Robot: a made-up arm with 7 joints. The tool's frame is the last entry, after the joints.
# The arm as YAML. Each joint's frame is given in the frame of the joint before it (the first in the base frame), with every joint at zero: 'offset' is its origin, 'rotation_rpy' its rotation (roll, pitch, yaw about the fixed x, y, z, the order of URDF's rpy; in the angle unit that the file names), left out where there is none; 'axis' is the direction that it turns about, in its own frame. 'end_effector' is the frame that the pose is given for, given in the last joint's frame.
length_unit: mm
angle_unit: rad
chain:
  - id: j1
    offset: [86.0, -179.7, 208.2]
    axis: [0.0, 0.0, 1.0]
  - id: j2
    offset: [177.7, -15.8, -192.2]
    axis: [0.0, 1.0, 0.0]
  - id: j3
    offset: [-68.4, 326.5, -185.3]
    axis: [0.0, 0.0, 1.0]
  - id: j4
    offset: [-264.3, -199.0, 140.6]
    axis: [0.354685, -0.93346, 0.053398]
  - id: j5
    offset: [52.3, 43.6, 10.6]
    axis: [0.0, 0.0, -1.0]
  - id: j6
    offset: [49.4, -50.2, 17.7]
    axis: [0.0, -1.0, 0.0]
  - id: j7
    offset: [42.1, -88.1, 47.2]
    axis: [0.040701, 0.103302, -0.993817]
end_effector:
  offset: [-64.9, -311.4, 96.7]
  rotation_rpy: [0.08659, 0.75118, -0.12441]
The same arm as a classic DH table. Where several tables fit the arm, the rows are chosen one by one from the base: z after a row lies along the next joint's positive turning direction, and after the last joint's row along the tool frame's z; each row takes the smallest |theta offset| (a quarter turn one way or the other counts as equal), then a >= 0, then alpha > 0; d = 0 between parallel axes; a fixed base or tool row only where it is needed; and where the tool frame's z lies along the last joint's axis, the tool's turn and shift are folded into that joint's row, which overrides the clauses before.
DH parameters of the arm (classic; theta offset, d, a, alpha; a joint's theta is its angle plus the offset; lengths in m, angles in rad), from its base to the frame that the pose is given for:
base (fixed): -1.1244 0 0.1992 0
j1: 1.1244 0.016 0.1777 -1.5708
j2: 0 0.3107 -0.0684 1.5708
j3: 0.3631 -0.0496 -0.3177 1.5174
j4: 0 0.0701 0.0644 1.6242
j5: 0.3631 -0.0295 0.0494 -1.5708
j6: 0.0409 0.1336 0.044 1.6743
j7: -1.4319 -0.1958 -0.305 -2.3663
tool (fixed): -1.6365 -0.0269 0 0

